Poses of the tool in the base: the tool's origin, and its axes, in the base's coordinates. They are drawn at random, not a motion.
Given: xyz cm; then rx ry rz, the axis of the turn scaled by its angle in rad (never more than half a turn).
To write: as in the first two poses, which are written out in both.
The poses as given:
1: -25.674 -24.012 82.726 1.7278 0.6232 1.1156
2: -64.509 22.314 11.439 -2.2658 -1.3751 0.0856
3: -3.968 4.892 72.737 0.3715 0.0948 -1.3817
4: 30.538 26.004 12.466 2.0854 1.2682 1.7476
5: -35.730 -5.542 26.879 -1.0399 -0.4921 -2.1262
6: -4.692 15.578 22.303 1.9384 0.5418 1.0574
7: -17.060 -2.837 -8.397 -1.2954 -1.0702 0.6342
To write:
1:
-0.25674 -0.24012 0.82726
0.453 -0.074 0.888
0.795 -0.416 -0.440
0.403 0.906 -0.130

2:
-0.64509 0.22314 0.11439
0.492 0.819 -0.296
0.849 -0.376 0.370
0.192 -0.433 -0.880

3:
-0.03968 0.04892 0.72737
0.194 0.969 -0.150
-0.940 0.140 -0.312
-0.281 0.202 0.938

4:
0.30538 0.26004 0.12466
-0.030 0.503 0.864
0.665 -0.635 0.393
0.746 0.586 -0.316

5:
-0.35730 -0.05542 0.26879
-0.425 0.736 0.527
-0.429 -0.677 0.598
0.797 0.028 0.604

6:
-0.04692 0.15578 0.22303
0.550 -0.020 0.835
0.689 -0.553 -0.468
0.471 0.833 -0.290

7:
-0.17060 -0.02837 -0.08397
0.413 0.182 -0.892
0.870 0.211 0.446
0.269 -0.960 -0.071

